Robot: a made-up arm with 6 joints. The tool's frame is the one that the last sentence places.
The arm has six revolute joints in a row. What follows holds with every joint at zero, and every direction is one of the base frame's. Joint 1 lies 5.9 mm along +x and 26.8 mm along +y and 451.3 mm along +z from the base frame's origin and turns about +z. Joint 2 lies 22.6 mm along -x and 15.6 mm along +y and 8.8 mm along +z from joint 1 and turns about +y. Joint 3 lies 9.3 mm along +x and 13 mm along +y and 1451.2 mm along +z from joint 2 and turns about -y. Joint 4 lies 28.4 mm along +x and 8.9 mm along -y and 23.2 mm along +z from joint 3 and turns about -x. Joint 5 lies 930.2 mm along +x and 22.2 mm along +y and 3 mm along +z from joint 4 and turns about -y. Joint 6 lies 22.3 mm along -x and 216.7 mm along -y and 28.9 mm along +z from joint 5 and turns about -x. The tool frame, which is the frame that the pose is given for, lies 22 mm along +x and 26.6 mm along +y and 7.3 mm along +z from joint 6; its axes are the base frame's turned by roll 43.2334, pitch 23.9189 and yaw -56.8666 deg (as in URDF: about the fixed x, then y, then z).
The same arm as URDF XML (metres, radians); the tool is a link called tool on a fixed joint. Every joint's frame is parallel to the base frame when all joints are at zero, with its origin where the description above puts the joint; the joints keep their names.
<robot name="arm">
<joint name="tool_fixed" type="fixed"><parent link="link6"/><child link="tool"/><origin xyz="0.022 0.0266 0.0073" rpy="0.7546 0.4175 -0.9925"/></joint>
<joint name="joint 6" type="continuous"><parent link="link5"/><child link="link6"/><origin xyz="-0.0223 -0.2167 0.0289"/><axis xyz="-1 0 0"/></joint>
<joint name="joint 5" type="continuous"><parent link="link4"/><child link="link5"/><origin xyz="0.9302 0.0222 0.003"/><axis xyz="0 -1 0"/></joint>
<joint name="joint 4" type="continuous"><parent link="link3"/><child link="link4"/><origin xyz="0.0284 -0.0089 0.0232"/><axis xyz="-1 0 0"/></joint>
<joint name="joint 3" type="continuous"><parent link="link2"/><child link="link3"/><origin xyz="0.0093 0.013 1.4512"/><axis xyz="0 -1 0"/></joint>
<joint name="joint 2" type="continuous"><parent link="link1"/><child link="link2"/><origin xyz="-0.0226 0.0156 0.0088"/><axis xyz="0 1 0"/></joint>
<joint name="joint 1" type="continuous"><parent link="base_link"/><child link="link1"/><origin xyz="0.0059 0.0268 0.4513"/><axis xyz="0 0 1"/></joint>
<link name="base_link"/>
<link name="link1"/>
<link name="link2"/>
<link name="link3"/>
<link name="link4"/>
<link name="link5"/>
<link name="link6"/>
<link name="tool"/>
</robot>

